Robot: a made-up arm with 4 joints. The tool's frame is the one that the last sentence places.
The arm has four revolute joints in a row. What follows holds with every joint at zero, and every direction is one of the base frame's. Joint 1 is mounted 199.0 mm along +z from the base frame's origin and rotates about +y. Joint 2 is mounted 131.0 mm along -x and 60.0 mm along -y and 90.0 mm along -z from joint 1 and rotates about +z. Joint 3 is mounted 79.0 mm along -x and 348.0 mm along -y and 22.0 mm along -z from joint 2 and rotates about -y. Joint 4 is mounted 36.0 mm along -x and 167.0 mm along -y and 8.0 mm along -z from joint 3 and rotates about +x. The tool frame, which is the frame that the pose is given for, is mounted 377.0 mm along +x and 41.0 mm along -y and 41.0 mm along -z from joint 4; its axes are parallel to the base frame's.
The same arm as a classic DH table. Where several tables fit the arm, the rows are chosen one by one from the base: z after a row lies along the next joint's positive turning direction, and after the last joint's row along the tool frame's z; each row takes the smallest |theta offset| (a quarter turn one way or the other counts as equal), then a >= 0, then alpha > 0; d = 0 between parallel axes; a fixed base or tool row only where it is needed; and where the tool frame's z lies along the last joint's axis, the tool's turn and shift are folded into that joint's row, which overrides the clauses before.
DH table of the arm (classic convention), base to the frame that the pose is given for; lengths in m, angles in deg. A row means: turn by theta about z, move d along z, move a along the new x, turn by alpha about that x. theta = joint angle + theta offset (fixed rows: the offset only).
base (fixed): d 0.1990; theta offset 0.00; a 0.0000; alpha -90.00
joint 1: d -0.0600; theta offset 0.00; a -0.1310; alpha 90.00
joint 2: d -0.1120; theta offset 0.00; a -0.0790; alpha 90.00
joint 3: d 0.5150; theta offset -90.00; a 0.0080; alpha -90.00
joint 4: d 0.3410; theta offset -90.00; a 0.0410; alpha 90.00
tool (fixed): d -0.0410; theta offset 90.00; a 0.0000; alpha 0.00

